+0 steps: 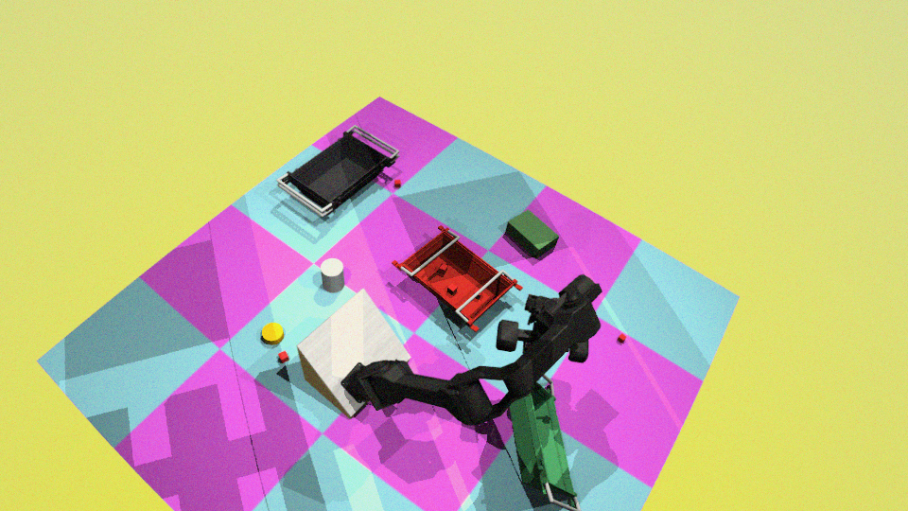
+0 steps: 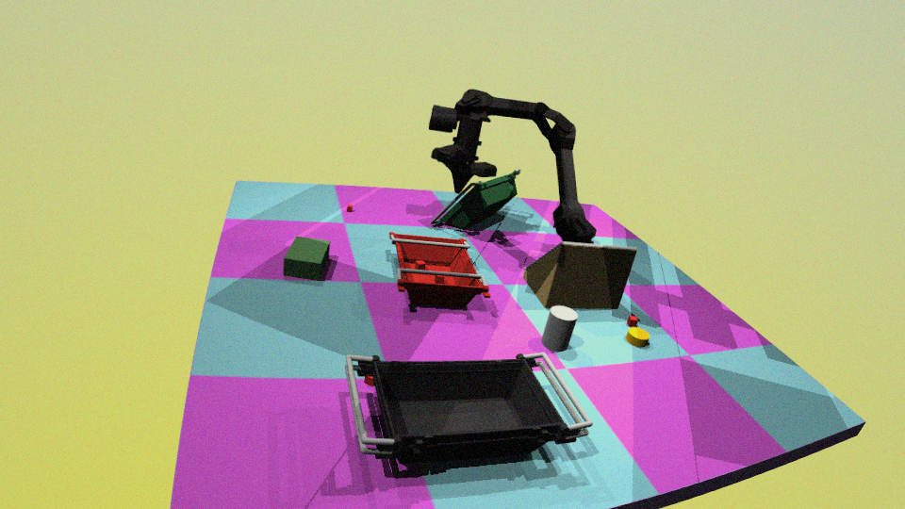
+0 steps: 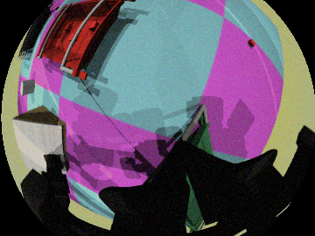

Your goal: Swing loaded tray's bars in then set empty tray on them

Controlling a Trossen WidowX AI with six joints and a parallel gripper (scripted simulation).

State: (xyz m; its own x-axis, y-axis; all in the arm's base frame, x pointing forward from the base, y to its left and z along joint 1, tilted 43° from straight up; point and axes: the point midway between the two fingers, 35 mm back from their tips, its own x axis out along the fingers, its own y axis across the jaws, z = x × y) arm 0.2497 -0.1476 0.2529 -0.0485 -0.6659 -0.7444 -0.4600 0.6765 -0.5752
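Right now the green tray is 100 mm behind my gripper tip, 110 mm to the right of it and 50 mm below it. The rest, counted from my gripper tip: green block 390 mm ahead, 210 mm to the left, 100 mm below; grey cylinder 60 mm behind, 520 mm to the left, 80 mm below; yellow disc 260 mm behind, 530 mm to the left, 110 mm below.
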